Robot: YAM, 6 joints.
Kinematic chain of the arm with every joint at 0, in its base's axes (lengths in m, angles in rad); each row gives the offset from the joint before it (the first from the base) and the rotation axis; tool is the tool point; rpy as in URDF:
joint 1: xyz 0 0 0.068 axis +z
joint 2: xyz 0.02 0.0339 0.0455 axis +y
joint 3: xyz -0.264 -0.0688 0 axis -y
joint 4: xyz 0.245 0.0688 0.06 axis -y
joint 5: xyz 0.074 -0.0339 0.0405 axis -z
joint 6: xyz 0.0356 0 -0.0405 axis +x
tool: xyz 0 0 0 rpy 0 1.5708 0
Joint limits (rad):
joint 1: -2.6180..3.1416
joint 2: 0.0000..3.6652
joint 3: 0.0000..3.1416
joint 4: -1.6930..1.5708
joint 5: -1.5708..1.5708
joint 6: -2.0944..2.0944
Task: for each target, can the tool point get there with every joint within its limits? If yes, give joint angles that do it. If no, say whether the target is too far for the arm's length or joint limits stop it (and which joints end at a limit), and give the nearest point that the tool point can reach.
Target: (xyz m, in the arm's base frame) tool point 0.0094 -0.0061 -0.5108
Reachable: no: joint limits stop it (at a limit: joint 2) | nearest point 0.0767 -0.0498 -0.3444 | short by 0.185 m
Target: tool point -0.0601 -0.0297 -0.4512
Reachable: no: joint limits stop it (at a limit: joint 1, joint 2) | nearest point -0.0945 -0.0533 -0.3521 | short by 0.108 m
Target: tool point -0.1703 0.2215 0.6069
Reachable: yes | joints 2.1770 1.5185 1.9040 0.4906 -0.3975 1.0364
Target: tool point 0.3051 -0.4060 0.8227
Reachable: no: too far | nearest point 0.2251 -0.2995 0.6291 | short by 0.235 m
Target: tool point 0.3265 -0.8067 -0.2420
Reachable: no: too far | nearest point 0.2241 -0.5538 -0.1279 | short by 0.296 m
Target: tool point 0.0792 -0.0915 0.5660
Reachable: yes | joints 2.0750 0.4603 1.4371 0.4856 0.7828 -1.5915
